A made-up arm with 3 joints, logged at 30 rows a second.
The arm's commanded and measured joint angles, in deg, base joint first. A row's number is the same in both.
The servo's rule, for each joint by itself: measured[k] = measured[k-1] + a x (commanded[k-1-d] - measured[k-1]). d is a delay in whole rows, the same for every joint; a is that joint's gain. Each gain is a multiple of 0.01, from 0.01 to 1. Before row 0 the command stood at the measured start. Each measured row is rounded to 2 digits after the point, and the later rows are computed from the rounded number. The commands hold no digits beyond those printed.
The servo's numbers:
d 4
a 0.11 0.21 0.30
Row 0, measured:
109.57, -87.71, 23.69
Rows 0 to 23, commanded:
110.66, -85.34, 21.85
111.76, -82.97, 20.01
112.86, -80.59, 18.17
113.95, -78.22, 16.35
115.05, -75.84, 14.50
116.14, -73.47, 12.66
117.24, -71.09, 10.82
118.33, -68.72, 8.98
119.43, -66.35, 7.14
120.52, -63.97, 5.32
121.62, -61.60, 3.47
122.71, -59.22, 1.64
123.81, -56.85, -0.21
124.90, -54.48, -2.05
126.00, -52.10, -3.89
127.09, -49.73, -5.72
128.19, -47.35, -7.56
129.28, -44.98, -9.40
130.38, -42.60, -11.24
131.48, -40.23, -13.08
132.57, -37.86, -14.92
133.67, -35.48, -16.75
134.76, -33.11, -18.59
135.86, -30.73, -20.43
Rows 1 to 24, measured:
109.57, -87.71, 23.69
109.57, -87.71, 23.69
109.57, -87.71, 23.69
109.57, -87.71, 23.69
109.69, -87.21, 23.14
109.92, -86.32, 22.20
110.24, -85.12, 20.99
110.65, -83.67, 19.60
111.13, -82.03, 18.07
111.68, -80.23, 16.45
112.29, -78.31, 14.76
112.95, -76.30, 13.03
113.66, -74.21, 11.26
114.41, -72.06, 9.48
115.20, -69.86, 7.68
116.03, -67.63, 5.87
116.89, -65.37, 4.05
117.77, -63.08, 2.22
118.68, -60.77, 0.39
119.61, -58.45, -1.44
120.55, -56.12, -3.28
121.51, -53.78, -5.12
122.49, -51.43, -6.96
123.48, -49.08, -8.80

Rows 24 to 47, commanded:
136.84, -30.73, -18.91
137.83, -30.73, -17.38
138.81, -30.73, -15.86
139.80, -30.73, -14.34
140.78, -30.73, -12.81
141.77, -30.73, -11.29
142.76, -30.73, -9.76
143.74, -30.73, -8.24
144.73, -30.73, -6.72
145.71, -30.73, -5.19
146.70, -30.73, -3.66
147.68, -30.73, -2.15
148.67, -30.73, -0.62
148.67, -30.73, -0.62
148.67, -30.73, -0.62
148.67, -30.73, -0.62
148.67, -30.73, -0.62
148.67, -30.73, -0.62
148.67, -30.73, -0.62
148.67, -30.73, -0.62
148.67, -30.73, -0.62
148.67, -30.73, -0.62
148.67, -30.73, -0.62
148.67, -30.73, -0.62
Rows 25 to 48, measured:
124.48, -46.72, -10.64
125.49, -44.36, -12.47
126.51, -42.00, -14.31
127.54, -39.63, -16.15
128.56, -37.76, -16.98
129.58, -36.28, -17.10
130.60, -35.11, -16.73
131.61, -34.19, -16.01
132.62, -33.46, -15.05
133.63, -32.89, -13.92
134.63, -32.44, -12.67
135.63, -32.08, -11.34
136.63, -31.80, -9.95
137.63, -31.58, -8.52
138.63, -31.40, -7.06
139.63, -31.26, -5.59
140.62, -31.15, -4.10
141.51, -31.06, -3.06
142.30, -30.99, -2.33
143.00, -30.94, -1.82
143.62, -30.90, -1.46
144.18, -30.86, -1.21
144.67, -30.83, -1.03
145.11, -30.81, -0.91

